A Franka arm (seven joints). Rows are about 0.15 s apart.
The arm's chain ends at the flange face. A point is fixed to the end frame.
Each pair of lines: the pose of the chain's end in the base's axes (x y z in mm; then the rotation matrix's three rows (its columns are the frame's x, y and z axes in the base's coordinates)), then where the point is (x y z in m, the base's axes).
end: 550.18 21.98 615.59; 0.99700 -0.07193 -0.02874; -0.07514 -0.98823 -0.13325; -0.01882 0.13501 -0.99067
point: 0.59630 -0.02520 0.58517
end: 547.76 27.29 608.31; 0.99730 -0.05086 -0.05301; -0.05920 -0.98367 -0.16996; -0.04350 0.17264 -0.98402
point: 0.59387 -0.02020 0.57836
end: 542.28 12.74 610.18; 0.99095 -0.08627 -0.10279; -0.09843 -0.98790 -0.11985; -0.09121 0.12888 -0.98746
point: 0.58494 -0.03512 0.57600
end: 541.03 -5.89 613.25; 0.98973 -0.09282 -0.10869; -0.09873 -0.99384 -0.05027; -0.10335 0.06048 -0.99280
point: 0.58316 -0.05156 0.57560
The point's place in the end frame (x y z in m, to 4 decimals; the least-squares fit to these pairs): 0.0501 0.0392 0.0351
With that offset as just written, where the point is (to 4 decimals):
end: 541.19 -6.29 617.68; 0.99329 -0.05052 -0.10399; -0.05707 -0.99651 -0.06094; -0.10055 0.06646 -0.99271
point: 0.5853 -0.0504 0.5804
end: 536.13 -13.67 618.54; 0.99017 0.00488 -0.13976; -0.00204 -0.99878 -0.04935; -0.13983 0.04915 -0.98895
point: 0.5810 -0.0547 0.5787
